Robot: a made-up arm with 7 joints. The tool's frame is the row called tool. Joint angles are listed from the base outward. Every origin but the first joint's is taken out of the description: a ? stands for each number. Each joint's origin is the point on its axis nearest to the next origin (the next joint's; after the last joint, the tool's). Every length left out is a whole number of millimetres.
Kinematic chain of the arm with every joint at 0, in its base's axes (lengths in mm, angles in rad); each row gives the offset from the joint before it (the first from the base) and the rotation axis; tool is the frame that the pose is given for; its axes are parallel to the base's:
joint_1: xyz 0 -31 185 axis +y
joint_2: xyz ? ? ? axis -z
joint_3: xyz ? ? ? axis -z
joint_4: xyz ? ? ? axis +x
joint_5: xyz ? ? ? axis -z
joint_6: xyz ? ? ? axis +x
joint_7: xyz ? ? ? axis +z
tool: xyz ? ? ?
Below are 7 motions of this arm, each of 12 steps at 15 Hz.
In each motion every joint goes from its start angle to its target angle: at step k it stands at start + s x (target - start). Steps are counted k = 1, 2, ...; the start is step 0. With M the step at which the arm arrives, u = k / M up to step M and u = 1 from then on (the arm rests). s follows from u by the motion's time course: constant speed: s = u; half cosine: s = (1 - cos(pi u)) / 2; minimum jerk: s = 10 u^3 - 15 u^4 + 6 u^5.
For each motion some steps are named. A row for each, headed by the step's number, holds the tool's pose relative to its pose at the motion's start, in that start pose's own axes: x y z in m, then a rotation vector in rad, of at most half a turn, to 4 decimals.
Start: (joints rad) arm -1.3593 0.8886 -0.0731 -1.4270 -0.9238 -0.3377 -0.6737
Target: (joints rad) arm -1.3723 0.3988 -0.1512 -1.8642 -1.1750 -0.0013 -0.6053
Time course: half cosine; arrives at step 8
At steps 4, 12:
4: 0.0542 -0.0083 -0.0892 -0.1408 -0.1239 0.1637
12: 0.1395 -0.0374 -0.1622 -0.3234 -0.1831 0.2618

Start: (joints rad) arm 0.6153 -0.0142 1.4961 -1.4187 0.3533 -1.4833 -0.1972
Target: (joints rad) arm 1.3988 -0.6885 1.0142 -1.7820 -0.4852 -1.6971 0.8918
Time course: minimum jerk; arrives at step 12
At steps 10, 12:
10: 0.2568 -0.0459 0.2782 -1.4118 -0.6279 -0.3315
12: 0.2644 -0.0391 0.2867 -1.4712 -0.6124 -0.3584

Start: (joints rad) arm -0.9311 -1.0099 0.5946 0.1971 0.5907 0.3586 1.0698
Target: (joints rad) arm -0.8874 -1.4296 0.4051 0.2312 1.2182 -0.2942 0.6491
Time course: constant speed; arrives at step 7
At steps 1, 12:
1: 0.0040 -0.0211 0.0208 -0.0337 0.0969 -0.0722
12: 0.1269 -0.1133 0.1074 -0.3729 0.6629 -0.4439

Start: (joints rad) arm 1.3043 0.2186 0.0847 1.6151 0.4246 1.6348 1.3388
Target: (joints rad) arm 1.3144 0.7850 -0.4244 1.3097 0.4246 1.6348 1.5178
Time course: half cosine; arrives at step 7
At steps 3, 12:
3: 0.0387 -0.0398 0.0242 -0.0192 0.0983 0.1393
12: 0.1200 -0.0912 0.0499 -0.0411 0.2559 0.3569

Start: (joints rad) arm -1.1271 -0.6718 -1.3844 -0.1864 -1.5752 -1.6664 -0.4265
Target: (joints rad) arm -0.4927 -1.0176 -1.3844 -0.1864 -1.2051 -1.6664 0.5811
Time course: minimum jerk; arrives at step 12
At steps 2, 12:
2: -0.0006 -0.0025 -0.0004 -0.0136 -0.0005 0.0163
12: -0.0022 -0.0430 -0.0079 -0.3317 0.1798 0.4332

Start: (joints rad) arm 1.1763 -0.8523 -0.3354 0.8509 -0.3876 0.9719 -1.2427
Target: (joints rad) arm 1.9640 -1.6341 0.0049 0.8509 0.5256 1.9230 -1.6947
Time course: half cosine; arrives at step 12
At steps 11, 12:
11: 0.1695 -0.1809 0.1957 0.8567 1.6033 -0.9048
12: 0.1735 -0.1858 0.1960 0.8683 1.6312 -0.9160

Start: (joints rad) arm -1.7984 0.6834 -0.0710 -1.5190 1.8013 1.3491 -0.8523
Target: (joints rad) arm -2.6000 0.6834 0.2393 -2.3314 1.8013 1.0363 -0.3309
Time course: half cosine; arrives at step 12
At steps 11, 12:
11: -0.2348 -0.1932 0.4490 -0.2848 -0.8434 0.6228
12: -0.2425 -0.1952 0.4545 -0.2980 -0.8546 0.6310

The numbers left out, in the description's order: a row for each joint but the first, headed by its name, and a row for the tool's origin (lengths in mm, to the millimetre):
joint_2: -28 0 256
joint_3: -67 112 0
joint_4: -223 -281 0
joint_5: 0 10 -168
joint_6: 366 39 0
joint_7: 0 -59 89
tool: -87 -130 0

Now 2 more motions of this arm.
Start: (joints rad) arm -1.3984 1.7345 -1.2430 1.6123 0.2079 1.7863 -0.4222
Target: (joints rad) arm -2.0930 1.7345 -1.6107 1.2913 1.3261 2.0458 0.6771
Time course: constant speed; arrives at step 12
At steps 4, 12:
4: -0.0075 -0.0007 0.0925 0.0738 -0.1703 0.3036
12: 0.0483 0.1272 0.3166 -0.0538 -0.4466 1.0999

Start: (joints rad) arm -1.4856 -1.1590 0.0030 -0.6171 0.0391 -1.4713 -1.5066
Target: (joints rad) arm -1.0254 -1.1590 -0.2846 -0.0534 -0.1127 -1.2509 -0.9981
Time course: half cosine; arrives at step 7
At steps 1, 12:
1: 0.0054 0.0007 0.0077 0.0286 0.0577 0.0288
12: 0.1341 0.0254 -0.0027 0.8306 1.0338 0.5176

